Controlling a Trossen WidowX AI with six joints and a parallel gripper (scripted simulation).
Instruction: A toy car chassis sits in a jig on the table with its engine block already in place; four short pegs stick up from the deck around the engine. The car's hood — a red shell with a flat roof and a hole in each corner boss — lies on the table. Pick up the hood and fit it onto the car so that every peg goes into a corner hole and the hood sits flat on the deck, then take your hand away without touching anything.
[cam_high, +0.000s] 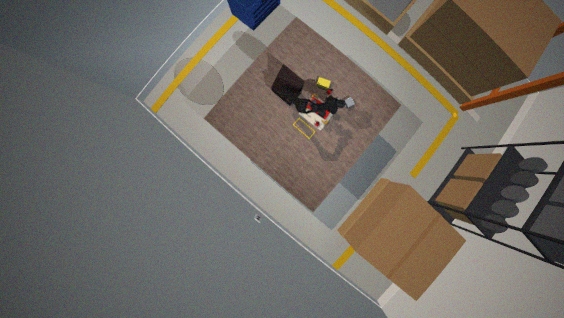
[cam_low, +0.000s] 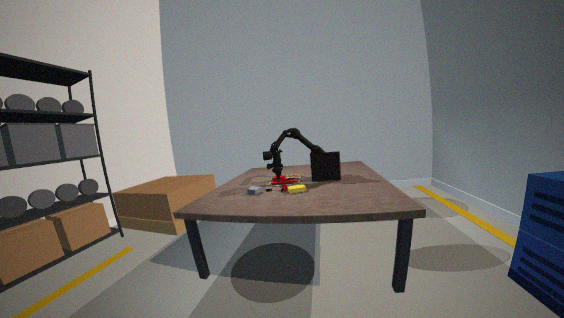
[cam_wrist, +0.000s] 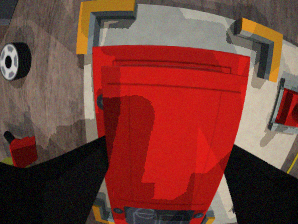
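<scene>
Right now my gripper tip is right at the red hood. From my gripper tip the other things lie so: pale jig plate 2 cm behind, 3 cm to the right, 3 cm below; yellow block 18 cm behind, 18 cm to the left, 2 cm below; black wheel 2 cm ahead, 17 cm to the left, 3 cm below.
</scene>
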